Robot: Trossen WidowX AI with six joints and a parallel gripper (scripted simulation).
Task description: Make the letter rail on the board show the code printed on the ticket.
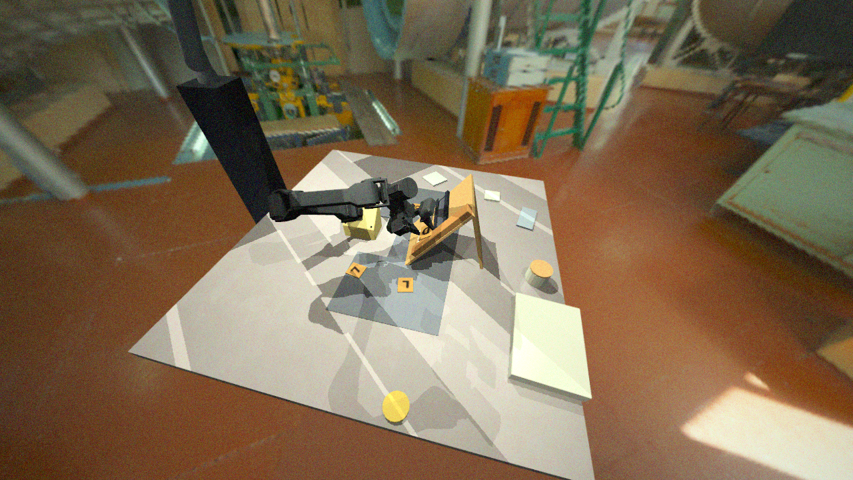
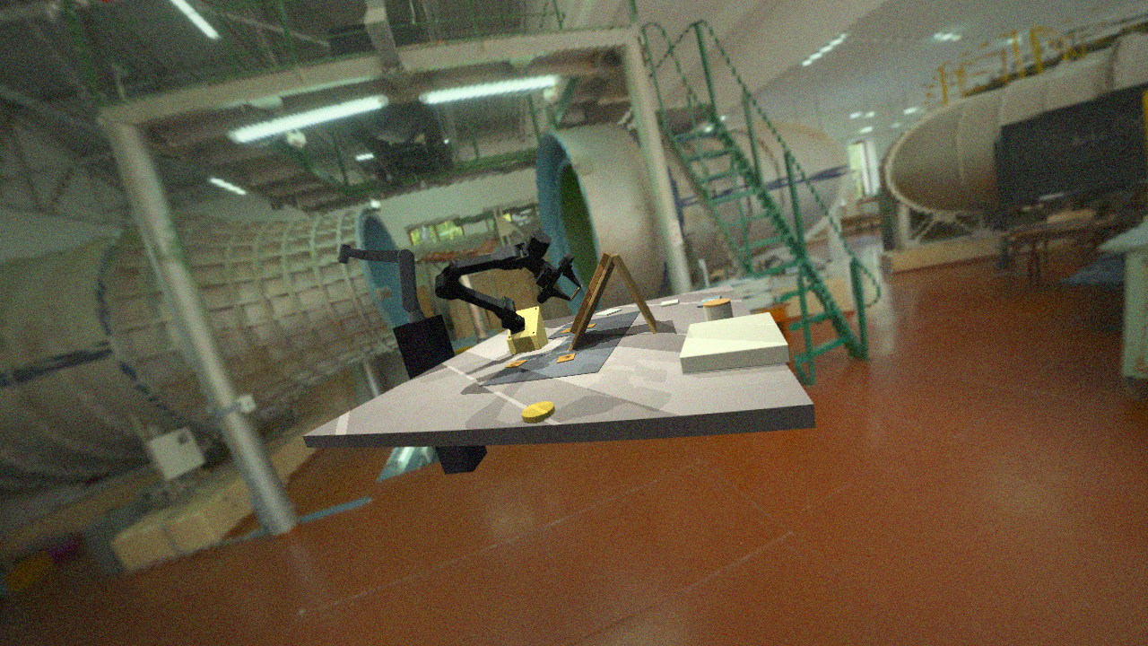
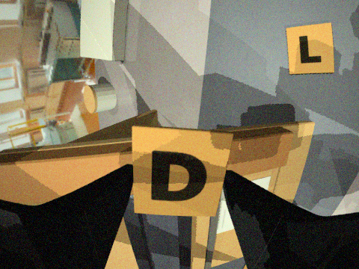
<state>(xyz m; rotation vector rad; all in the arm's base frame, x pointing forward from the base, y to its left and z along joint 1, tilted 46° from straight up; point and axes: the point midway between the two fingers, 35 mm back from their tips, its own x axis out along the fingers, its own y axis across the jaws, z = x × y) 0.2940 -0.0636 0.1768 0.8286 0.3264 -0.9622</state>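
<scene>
Now: gripper tip 10 mm past the white ticket, 100 mm to the right of it and 100 mm above it. Also, from my gripper tip: mat 100 mm behind, 140 mm to the left, 190 mm below; then cream block 400 mm ahead, 270 mm to the right, 170 mm below; then yellow disc 40 mm behind, 480 mm to the right, 180 mm below.
</scene>
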